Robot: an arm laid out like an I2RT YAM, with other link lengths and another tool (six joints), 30 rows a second.
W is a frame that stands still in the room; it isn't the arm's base.
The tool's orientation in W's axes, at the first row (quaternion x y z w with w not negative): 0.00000, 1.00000, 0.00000, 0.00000
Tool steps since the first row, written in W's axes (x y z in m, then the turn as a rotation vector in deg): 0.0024, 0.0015, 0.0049, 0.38, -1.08, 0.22; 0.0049, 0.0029, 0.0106, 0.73, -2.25, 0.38; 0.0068, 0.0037, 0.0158, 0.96, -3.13, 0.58; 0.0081, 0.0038, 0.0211, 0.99, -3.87, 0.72; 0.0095, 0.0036, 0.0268, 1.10, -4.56, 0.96; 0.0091, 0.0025, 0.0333, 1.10, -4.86, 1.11
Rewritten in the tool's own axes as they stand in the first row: -0.0024, 0.0015, -0.0049, -0.38, -1.08, -0.22; -0.0049, 0.0029, -0.0106, -0.73, -2.25, -0.38; -0.0068, 0.0037, -0.0158, -0.96, -3.13, -0.58; -0.0081, 0.0038, -0.0211, -0.99, -3.87, -0.72; -0.0095, 0.0036, -0.0268, -1.10, -4.56, -0.96; -0.0091, 0.0025, -0.0333, -1.10, -4.86, -1.11
